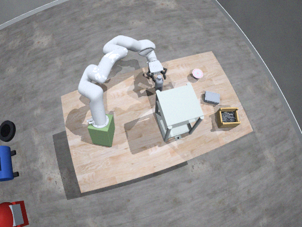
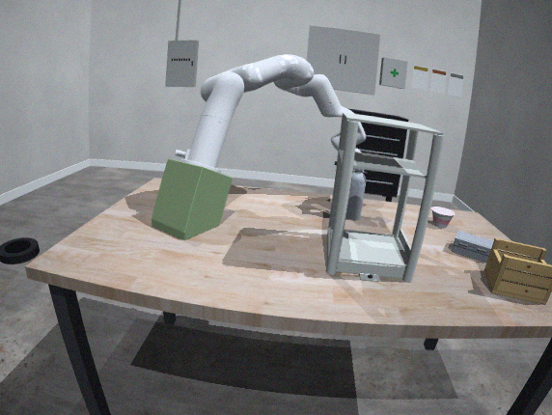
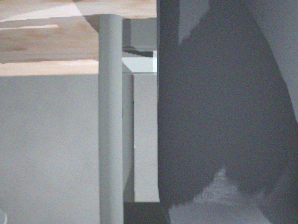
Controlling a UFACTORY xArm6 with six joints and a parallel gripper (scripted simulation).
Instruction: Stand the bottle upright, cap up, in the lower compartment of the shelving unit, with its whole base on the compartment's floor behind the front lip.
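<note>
My gripper is now 5 cm above the grey bottle. Also, from my hand: grey box: 38 cm ahead, 23 cm to the right, 15 cm below; then pale green shelving unit: 30 cm to the right, 1 cm above.
</note>
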